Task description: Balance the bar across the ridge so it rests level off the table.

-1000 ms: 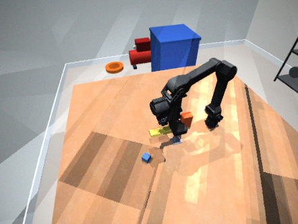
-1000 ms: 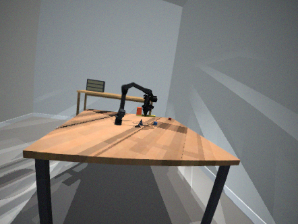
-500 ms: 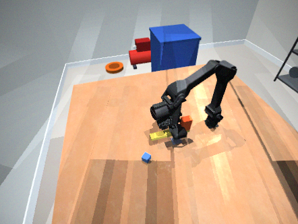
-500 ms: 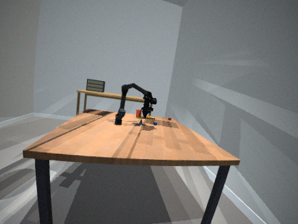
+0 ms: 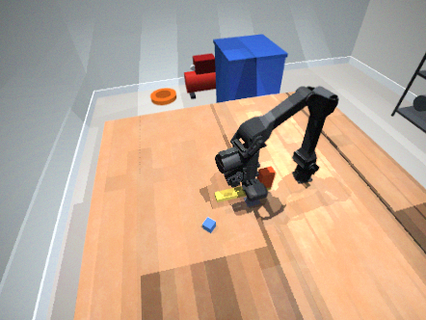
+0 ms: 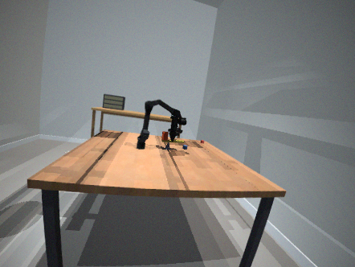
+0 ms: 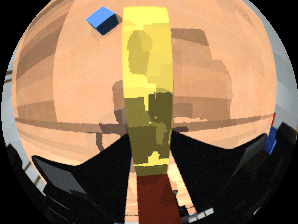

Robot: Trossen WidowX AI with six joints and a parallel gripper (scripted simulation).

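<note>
My gripper tip is now 4 cm above the dark ridge and 3 cm past it. Round my gripper tip: small red piece (47 cm ahead, 44 cm to the left, 6 cm below); then small blue cube (15 cm ahead, 7 cm to the left, 6 cm below).
</note>
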